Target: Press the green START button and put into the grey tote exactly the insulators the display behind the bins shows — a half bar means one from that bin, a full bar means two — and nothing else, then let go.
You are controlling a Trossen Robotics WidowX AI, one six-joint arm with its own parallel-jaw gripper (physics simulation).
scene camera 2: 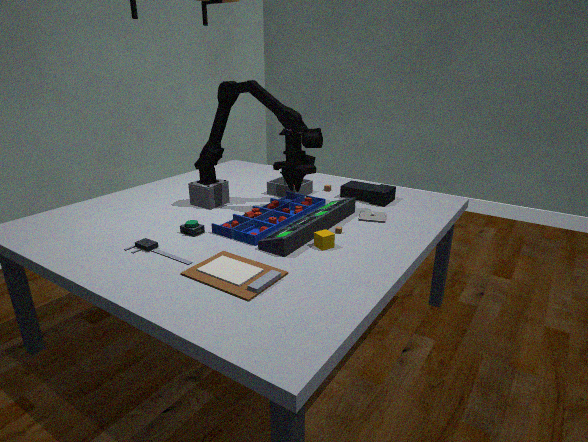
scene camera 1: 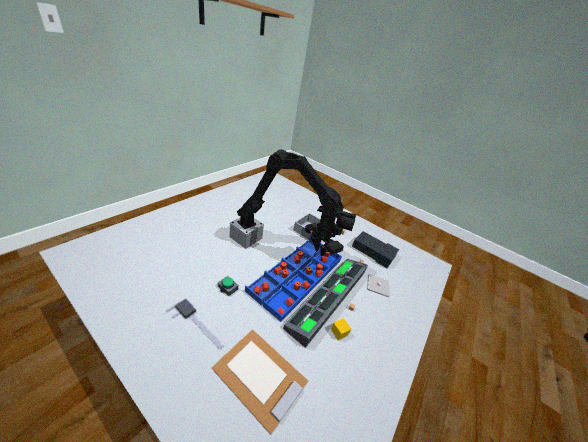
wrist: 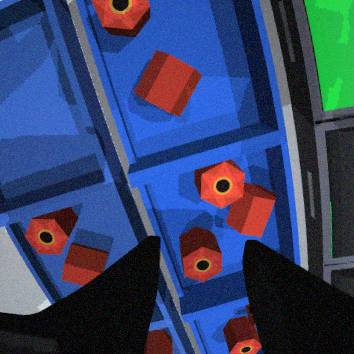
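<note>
My gripper [scene camera 1: 317, 248] [scene camera 2: 295, 189] [wrist: 201, 248] is partly open and empty, pointing down above the far part of the blue bins [scene camera 1: 274, 312] [scene camera 2: 240, 236] [wrist: 40, 120]. In the wrist view, a red insulator [wrist: 202, 256] stands in a bin below and between the fingertips; another upright insulator [wrist: 222, 185] and a lying one [wrist: 252, 211] share that bin. The upper left bin there is empty. The display [scene camera 1: 300, 333] [scene camera 2: 295, 245] shows three green areas; half or full is hard to tell. The START button [scene camera 1: 228, 282] [scene camera 2: 191, 223] is green. The grey tote [scene camera 1: 301, 230] [scene camera 2: 275, 190] stands behind the gripper, its contents hidden.
A yellow cube [scene camera 1: 341, 329] [scene camera 2: 324, 239] and a small orange cube [scene camera 1: 351, 307] [scene camera 2: 339, 230] are beside the display. A black box [scene camera 1: 375, 248] [scene camera 2: 367, 193] and a pale plate [scene camera 1: 378, 286] [scene camera 2: 372, 216] lie further right. A caliper [scene camera 1: 186, 308] [scene camera 2: 146, 244] and clipboard [scene camera 1: 232, 375] [scene camera 2: 192, 273] lie nearer the camera.
</note>
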